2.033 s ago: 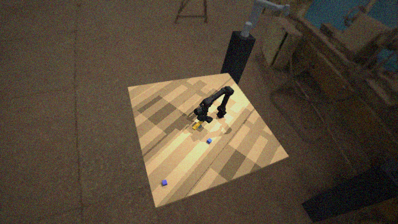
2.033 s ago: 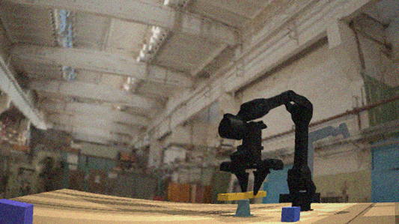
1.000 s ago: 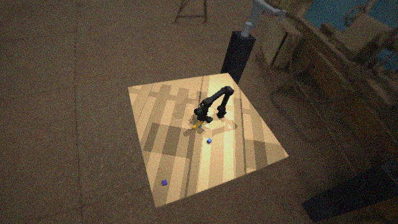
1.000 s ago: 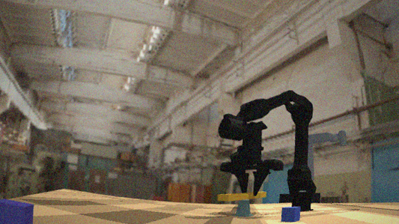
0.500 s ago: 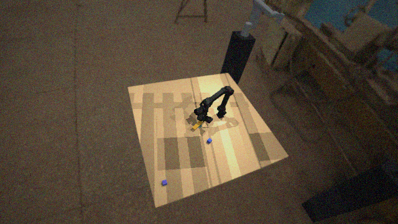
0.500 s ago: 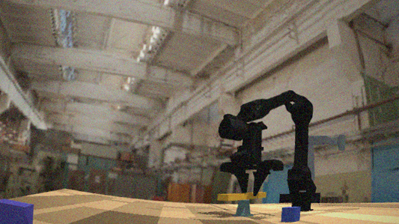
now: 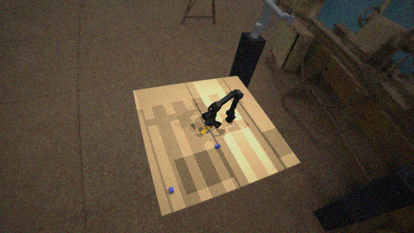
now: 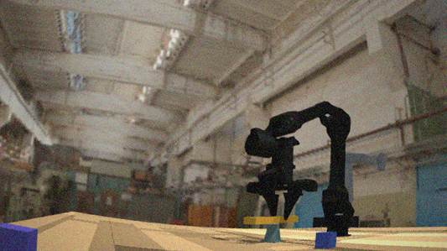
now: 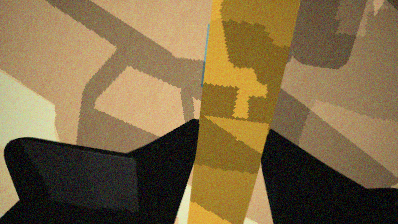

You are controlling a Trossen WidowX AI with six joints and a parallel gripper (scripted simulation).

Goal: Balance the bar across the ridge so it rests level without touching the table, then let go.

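The yellow bar is 2 cm ahead of my gripper tip and 1 cm to the left of it. The rest, counted from my gripper tip: blue cube: 49 cm ahead, 45 cm to the left, 4 cm below.
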